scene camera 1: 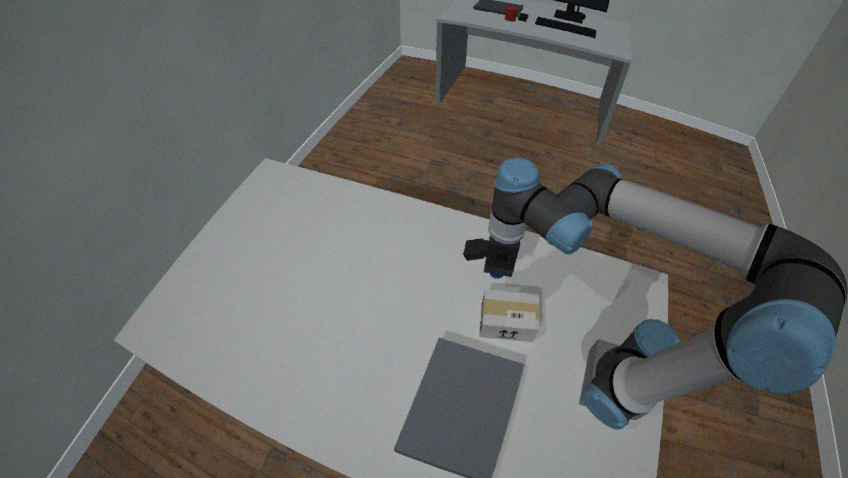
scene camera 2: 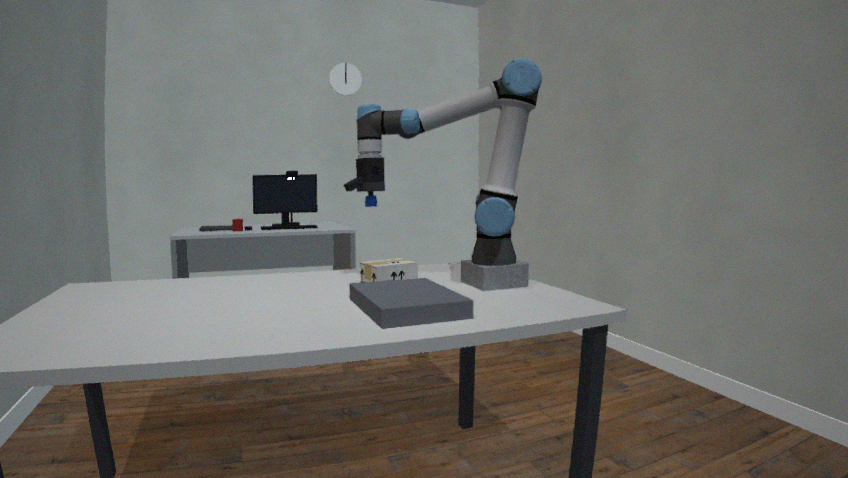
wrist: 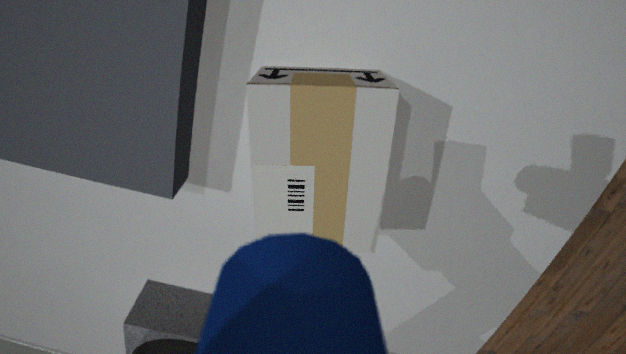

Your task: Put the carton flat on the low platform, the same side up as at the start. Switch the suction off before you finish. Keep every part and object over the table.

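Frame: origin at the arm's base, x ahead, y left, z up, level; millimetres.
Seen in the pictures: hand, its tool point: (scene camera 2: 371, 206) (wrist: 294, 295); arm's base, origin of its link: (scene camera 2: 493, 261).
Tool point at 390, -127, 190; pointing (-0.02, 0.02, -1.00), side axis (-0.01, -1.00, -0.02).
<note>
Pixels of each thing's top centre, then the offset from my tool point to it, as dx, dy, dz. Level surfaces: height alone.
- carton, centre of its top: (wrist: 319, 180) (scene camera 1: 511, 309) (scene camera 2: 388, 262) -69, -17, -185
- low platform, centre of its top: (wrist: 7, 45) (scene camera 1: 462, 406) (scene camera 2: 406, 291) +15, +266, -219
- white table, height of its surface: dz -267
The carton (scene camera 1: 495, 323) (scene camera 2: 405, 274) (wrist: 322, 125) is a white box with a tan tape strip and a barcode label on its top face. It lies flat on the table beside the platform, and the black arrows on its sides point up. The low platform (scene camera 1: 463, 403) (scene camera 2: 415, 295) (wrist: 90, 90) is a flat grey slab, apart from the carton, with a bare top. My gripper (scene camera 1: 496, 274) (scene camera 2: 371, 200) (wrist: 295, 295) is a blue suction cup pointing down. It hangs well above the carton's height, with nothing on it. In the wrist view the cup hides the carton's near end.
The white table (scene camera 1: 285, 285) (scene camera 2: 195, 320) bears the arm's grey base block (scene camera 2: 494, 276) (wrist: 170, 305) to the right of the carton. The table's edge and wooden floor (wrist: 575, 300) show at the wrist view's lower right. A desk (scene camera 1: 534, 38) with a monitor (scene camera 2: 285, 192) stands behind.
</note>
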